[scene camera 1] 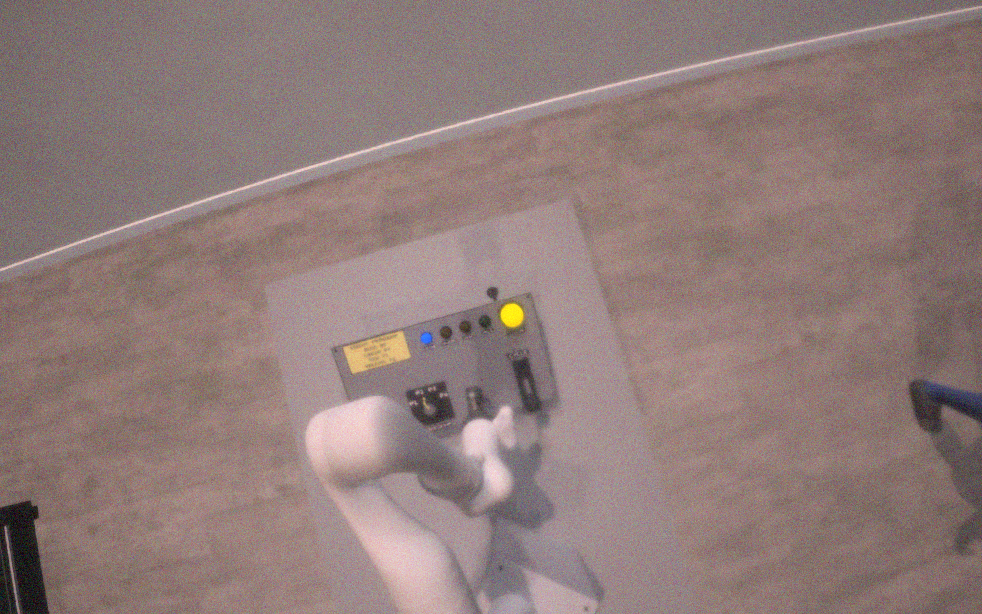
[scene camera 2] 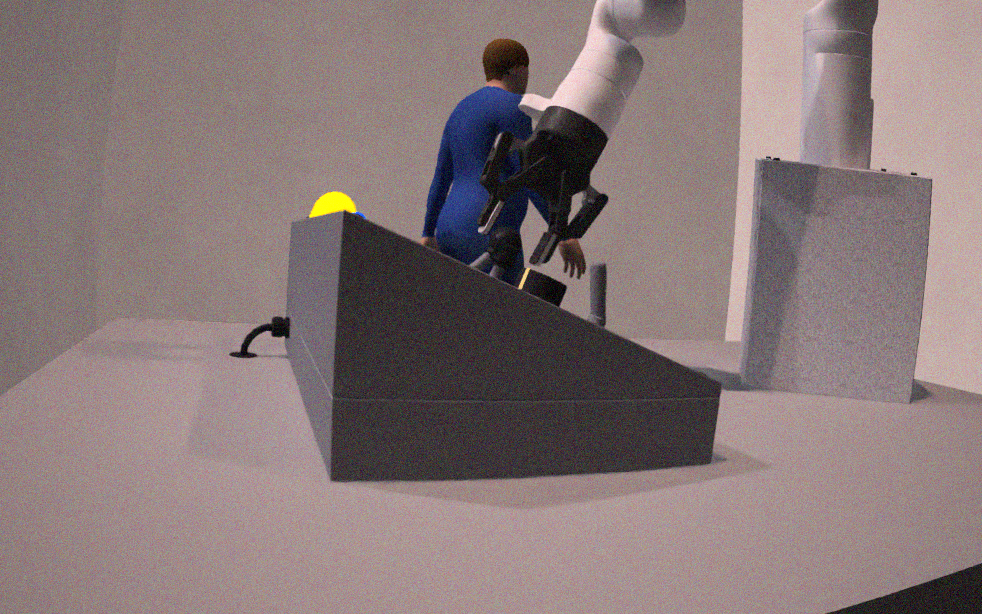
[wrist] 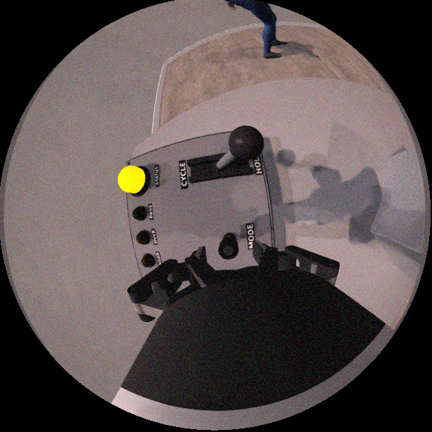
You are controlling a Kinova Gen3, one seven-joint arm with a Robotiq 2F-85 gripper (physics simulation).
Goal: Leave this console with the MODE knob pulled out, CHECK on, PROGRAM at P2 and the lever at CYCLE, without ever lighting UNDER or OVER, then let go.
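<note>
My gripper [scene camera 2: 514, 237] [wrist: 229, 251] is open and empty above the console [scene camera 1: 380, 383] [scene camera 2: 506, 354]. The dark MODE knob [wrist: 228, 246] [scene camera 1: 474, 396] lies between its spread fingers in the wrist view, apart from them; its height is unclear. The black-balled lever [wrist: 246, 142] leans to the HOLD end. The PROGRAM dial [scene camera 1: 430, 404] points up-left, its labels blurred; its yellow-marked knob [scene camera 2: 544, 285] is near a fingertip. STATUS [scene camera 1: 512, 314] [scene camera 2: 334, 205] [wrist: 132, 179] glows yellow and a blue lamp [scene camera 1: 426, 338] is lit. UNDER [wrist: 147, 260], OVER [wrist: 143, 237] and PASS [wrist: 139, 213] are dark. CHECK is unreadable.
A yellow instruction label [scene camera 1: 377, 351] is on the console. A grey upright post [scene camera 2: 597, 293] stands near its low side. A cable [scene camera 2: 254, 334] leaves the back. The arm's pedestal [scene camera 2: 832, 282] stands beyond. A person in blue [scene camera 2: 481, 166] [wrist: 269, 30] stands behind.
</note>
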